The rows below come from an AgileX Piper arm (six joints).
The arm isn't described. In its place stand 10 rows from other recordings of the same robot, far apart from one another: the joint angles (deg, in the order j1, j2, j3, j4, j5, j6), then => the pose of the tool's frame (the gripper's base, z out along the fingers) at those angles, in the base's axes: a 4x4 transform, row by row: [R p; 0 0 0 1], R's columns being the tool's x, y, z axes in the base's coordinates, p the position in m.
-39.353 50.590 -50.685 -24.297 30.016 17.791 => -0.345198, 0.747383, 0.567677, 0.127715; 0.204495, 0.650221, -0.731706, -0.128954; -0.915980, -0.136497, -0.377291, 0.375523; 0, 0, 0, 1
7.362 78.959 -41.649 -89.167 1.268 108.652 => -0.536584, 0.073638, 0.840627, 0.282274; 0.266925, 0.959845, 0.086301, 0.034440; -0.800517, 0.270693, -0.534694, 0.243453; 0, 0, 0, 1
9.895 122.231 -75.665 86.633 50.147 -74.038 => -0.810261, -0.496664, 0.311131, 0.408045; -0.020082, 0.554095, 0.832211, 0.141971; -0.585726, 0.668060, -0.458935, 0.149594; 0, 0, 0, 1
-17.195 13.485 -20.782 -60.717 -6.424 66.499 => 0.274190, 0.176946, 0.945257, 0.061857; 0.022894, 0.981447, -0.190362, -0.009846; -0.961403, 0.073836, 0.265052, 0.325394; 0, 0, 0, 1
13.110 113.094 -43.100 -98.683 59.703 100.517 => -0.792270, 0.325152, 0.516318, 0.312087; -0.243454, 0.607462, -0.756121, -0.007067; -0.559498, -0.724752, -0.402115, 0.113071; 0, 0, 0, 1
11.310 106.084 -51.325 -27.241 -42.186 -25.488 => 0.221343, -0.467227, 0.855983, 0.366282; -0.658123, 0.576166, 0.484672, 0.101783; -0.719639, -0.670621, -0.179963, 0.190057; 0, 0, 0, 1
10.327 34.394 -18.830 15.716 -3.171 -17.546 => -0.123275, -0.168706, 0.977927, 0.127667; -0.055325, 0.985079, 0.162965, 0.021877; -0.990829, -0.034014, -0.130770, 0.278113; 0, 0, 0, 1
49.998 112.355 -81.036 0.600 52.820 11.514 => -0.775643, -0.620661, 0.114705, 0.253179; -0.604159, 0.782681, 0.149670, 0.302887; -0.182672, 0.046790, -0.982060, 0.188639; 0, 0, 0, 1
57.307 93.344 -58.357 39.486 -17.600 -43.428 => -0.083492, -0.736980, 0.670738, 0.213998; -0.297385, 0.660845, 0.689091, 0.301032; -0.951100, -0.141934, -0.274342, 0.271405; 0, 0, 0, 1
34.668 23.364 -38.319 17.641 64.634 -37.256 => -0.143956, -0.897391, 0.417093, 0.025016; -0.675362, 0.397160, 0.621410, 0.047599; -0.723300, -0.192234, -0.663237, 0.316314; 0, 0, 0, 1
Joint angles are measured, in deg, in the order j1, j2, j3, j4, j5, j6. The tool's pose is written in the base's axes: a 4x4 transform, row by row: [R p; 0 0 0 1], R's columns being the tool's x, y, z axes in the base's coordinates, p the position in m. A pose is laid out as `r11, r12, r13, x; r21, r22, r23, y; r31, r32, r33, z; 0, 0, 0, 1`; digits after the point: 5 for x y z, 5 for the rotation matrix.
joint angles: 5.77 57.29 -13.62 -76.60 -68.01 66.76
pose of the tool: -0.29977, -0.89372, 0.33377, 0.11931; 0.03928, 0.33800, 0.94033, 0.09456; -0.95320, 0.29499, -0.06622, 0.23593; 0, 0, 0, 1
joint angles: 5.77 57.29 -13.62 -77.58 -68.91 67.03
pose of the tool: -0.30110, -0.90088, 0.31266, 0.11739; 0.03077, 0.31853, 0.94741, 0.09520; -0.95310, 0.29488, -0.06819, 0.23575; 0, 0, 0, 1
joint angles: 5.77 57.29 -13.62 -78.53 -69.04 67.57
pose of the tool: -0.30834, -0.90230, 0.30130, 0.11635; 0.01915, 0.31079, 0.95029, 0.09546; -0.95108, 0.29878, -0.07855, 0.23481; 0, 0, 0, 1
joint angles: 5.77 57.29 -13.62 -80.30 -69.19 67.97
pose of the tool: -0.31219, -0.90743, 0.28125, 0.11453; -0.00659, 0.29810, 0.95451, 0.09585; -0.95000, 0.29614, -0.09904, 0.23295; 0, 0, 0, 1
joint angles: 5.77 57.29 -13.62 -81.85 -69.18 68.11
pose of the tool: -0.31210, -0.91221, 0.26545, 0.11309; -0.03117, 0.28908, 0.95680, 0.09606; -0.94954, 0.29034, -0.11865, 0.23116; 0, 0, 0, 1
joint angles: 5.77 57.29 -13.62 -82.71 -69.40 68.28
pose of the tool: -0.31297, -0.91522, 0.25380, 0.11203; -0.04295, 0.28059, 0.95887, 0.09624; -0.94879, 0.28920, -0.12713, 0.23039; 0, 0, 0, 1
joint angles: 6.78 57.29 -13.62 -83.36 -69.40 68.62
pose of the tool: -0.31626, -0.92033, 0.23016, 0.10971; -0.05747, 0.26076, 0.96369, 0.09825; -0.94693, 0.29155, -0.13536, 0.22964; 0, 0, 0, 1
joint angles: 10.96 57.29 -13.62 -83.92 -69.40 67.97
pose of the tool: -0.29867, -0.94193, 0.15354, 0.10173; -0.09150, 0.18840, 0.97782, 0.10598; -0.94996, 0.27800, -0.14246, 0.22900; 0, 0, 0, 1
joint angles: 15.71 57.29 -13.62 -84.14 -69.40 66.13
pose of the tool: -0.25821, -0.96357, 0.06979, 0.09240; -0.12277, 0.10438, 0.98693, 0.11401; -0.95826, 0.24627, -0.14525, 0.22874; 0, 0, 0, 1
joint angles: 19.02 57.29 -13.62 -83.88 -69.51 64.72
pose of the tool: -0.22828, -0.97350, 0.01382, 0.08577; -0.13394, 0.04547, 0.98995, 0.11922; -0.96434, 0.22414, -0.14077, 0.22915; 0, 0, 0, 1
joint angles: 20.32 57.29 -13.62 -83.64 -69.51 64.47
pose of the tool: -0.22239, -0.97494, -0.00621, 0.08326; -0.13564, 0.02464, 0.99045, 0.12117; -0.96548, 0.22111, -0.13772, 0.22943; 0, 0, 0, 1
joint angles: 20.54 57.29 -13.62 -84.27 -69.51 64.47
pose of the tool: -0.21799, -0.97581, -0.01638, 0.08222; -0.14577, 0.01596, 0.98919, 0.12138; -0.96500, 0.21802, -0.14572, 0.22870; 0, 0, 0, 1
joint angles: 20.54 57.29 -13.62 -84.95 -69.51 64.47
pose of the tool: -0.21373, -0.97662, -0.02323, 0.08159; -0.15574, 0.01059, 0.98774, 0.12125; -0.96440, 0.21473, -0.15436, 0.22791; 0, 0, 0, 1
